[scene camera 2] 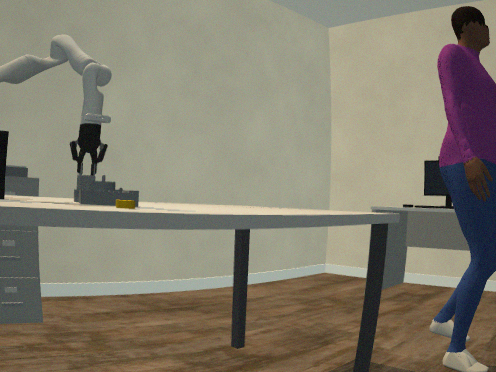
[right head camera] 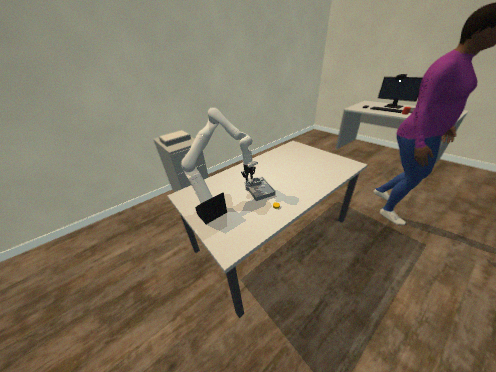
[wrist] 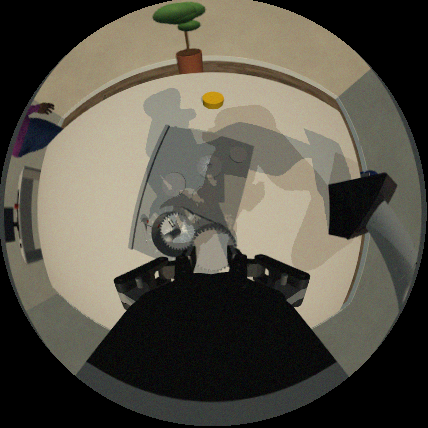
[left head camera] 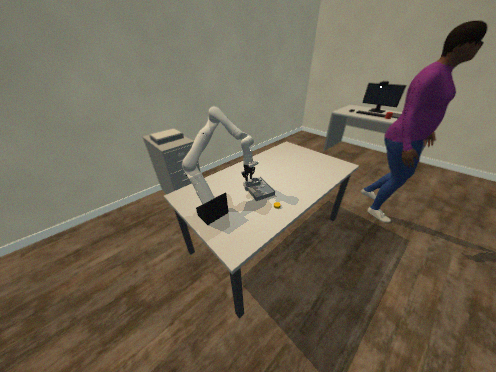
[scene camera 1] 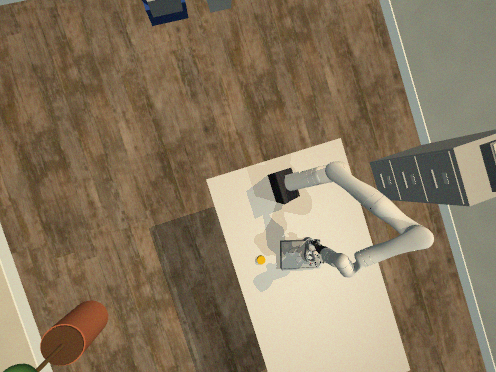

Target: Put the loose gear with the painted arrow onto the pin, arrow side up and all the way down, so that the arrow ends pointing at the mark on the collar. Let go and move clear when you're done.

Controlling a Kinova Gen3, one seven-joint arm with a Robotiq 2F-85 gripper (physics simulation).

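Places are measured from the arm's base along level axes (x ahead, y left, z up), in metres.
Pixels of known places: gripper, fingertip midpoint: [scene camera 2: 86, 175] [right head camera: 249, 180] [wrist: 211, 252] [left head camera: 248, 180] [scene camera 1: 313, 246]; arm's base at its link origin: [right head camera: 207, 200] [wrist: 375, 214] [left head camera: 208, 201] [scene camera 1: 289, 183].
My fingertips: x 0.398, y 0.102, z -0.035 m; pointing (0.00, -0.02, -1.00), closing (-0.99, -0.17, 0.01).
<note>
Ahead of a thing's pixels: the offset from my fingertips to its top centre. "*": to the spot under its first point.
The loose gear {* 0.003 m back, 0.001 m right, 0.000 m up} [wrist: 213, 252], a pale toothed disc, sits between my fingertips in the wrist view; I cannot make out its arrow. My gripper [left head camera: 248, 180] [right head camera: 248, 180] [scene camera 2: 86, 172] [wrist: 211, 252] is shut on it and points down, low over the rear part of the grey housing {0.042 m ahead, 0.070 m right, 0.006 m up} [left head camera: 263, 191] [right head camera: 263, 191] [scene camera 1: 292, 255] [scene camera 2: 107, 197] [wrist: 160, 167]. Beside the held gear, a silver gear {0.058 m ahead, 0.012 m right, 0.045 m down} [wrist: 182, 231] with a dark toothed rim and a small dark marking stands on the housing. The pin and the collar's mark cannot be made out, and the gear's seating is hidden.
A yellow disc {0.042 m ahead, 0.314 m right, 0.064 m down} [left head camera: 277, 205] [right head camera: 276, 205] [scene camera 1: 260, 260] [scene camera 2: 125, 204] [wrist: 213, 101] lies on the table in front of the housing. A black block [left head camera: 212, 209] [scene camera 1: 283, 186] [wrist: 350, 205] stands at the arm's base. A person [left head camera: 425, 105] [scene camera 2: 467, 110] is beyond the table's far end.
</note>
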